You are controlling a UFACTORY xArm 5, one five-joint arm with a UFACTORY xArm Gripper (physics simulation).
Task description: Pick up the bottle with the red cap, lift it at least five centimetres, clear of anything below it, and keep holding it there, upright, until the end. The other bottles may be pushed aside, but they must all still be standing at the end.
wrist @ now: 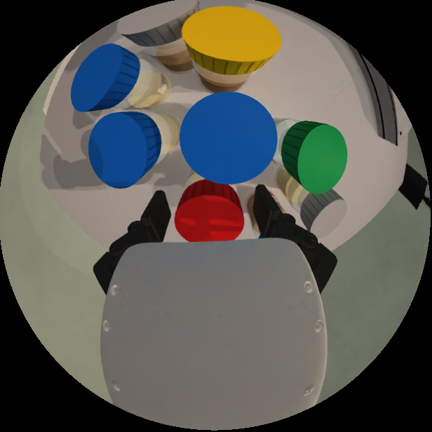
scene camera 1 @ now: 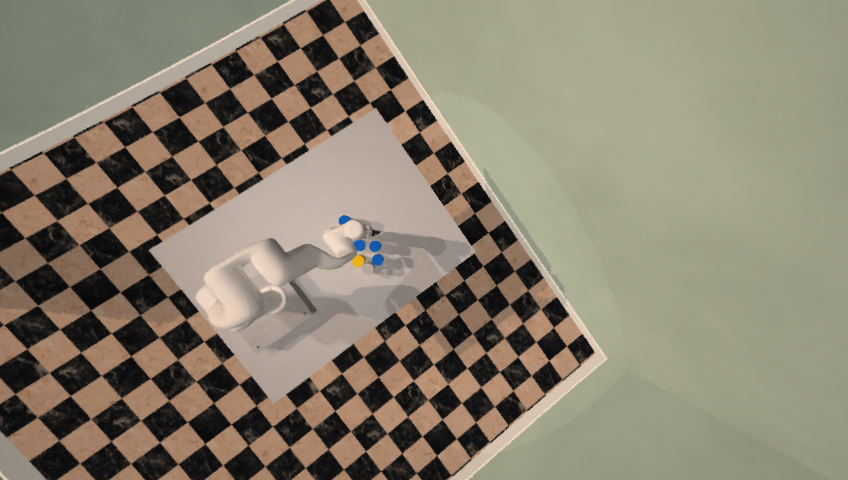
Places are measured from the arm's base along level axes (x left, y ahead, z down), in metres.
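Where they show: arm's base at its link origin: (scene camera 1: 272,299).
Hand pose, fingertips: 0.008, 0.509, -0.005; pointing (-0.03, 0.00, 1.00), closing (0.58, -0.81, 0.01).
Note:
Things, the pixels of their top centre, and the offset from my fingertips, as dx, dy, dz.
- blue-capped bottle at its top centre: (scene camera 1: 359,245) -0.038, -0.046, -0.032
- yellow cap at its top centre: (scene camera 1: 358,261) -0.095, -0.093, -0.032
- white cap at its top centre: (scene camera 1: 367,269) -0.153, -0.079, -0.032
The bottle with the red cap (wrist: 209,215) stands in the wrist view between the two spread fingers; its body is mostly hidden under the cap. In scene camera 1 it is hidden under the arm's wrist. My gripper (wrist: 210,199) (scene camera 1: 373,232) is open and empty, with one finger on each side of the red cap and a gap on both sides. The gap to the right finger looks smaller. How deep the fingertips reach beside the cap is hard to tell. A blue-capped bottle (wrist: 228,137) (scene camera 1: 360,245) stands close beyond the red cap.
Bottles with a blue cap (wrist: 117,150) (scene camera 1: 375,245), another blue cap (wrist: 102,80) (scene camera 1: 377,259), a yellow cap (wrist: 230,32) (scene camera 1: 358,261), a white cap (wrist: 157,22) (scene camera 1: 368,268), a green cap (wrist: 322,157) and a grey cap (wrist: 327,212) stand around. A blue sliver shows below the right finger.

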